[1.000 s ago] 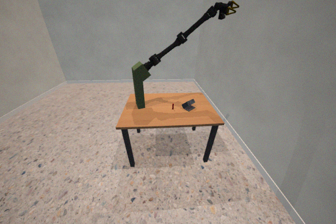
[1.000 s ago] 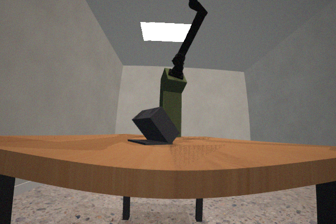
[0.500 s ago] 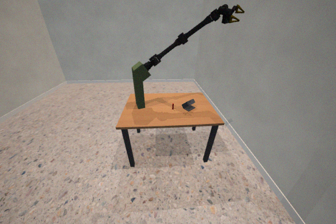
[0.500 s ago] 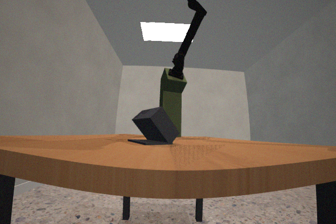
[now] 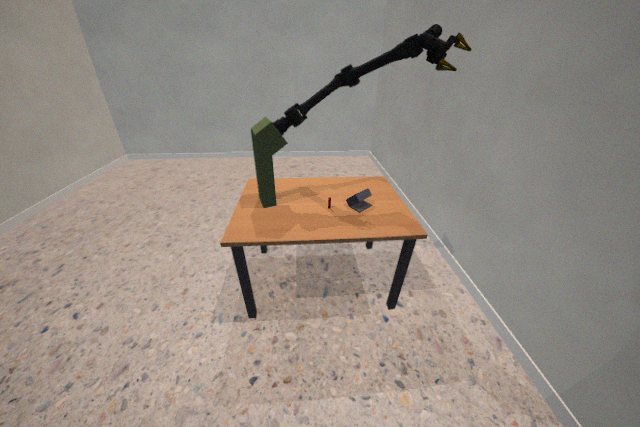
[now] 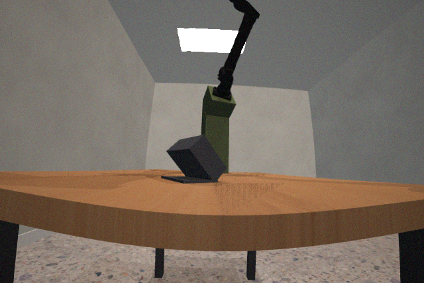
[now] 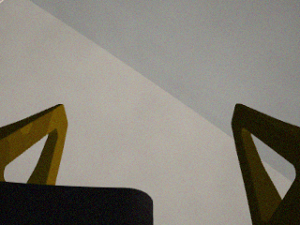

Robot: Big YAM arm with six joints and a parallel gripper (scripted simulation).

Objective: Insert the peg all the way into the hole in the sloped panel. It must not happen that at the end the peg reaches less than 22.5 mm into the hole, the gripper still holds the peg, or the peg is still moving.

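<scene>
Right now the red peg is 83 cm below my hand, 52 cm behind it and 17 cm to the left of it.
</scene>
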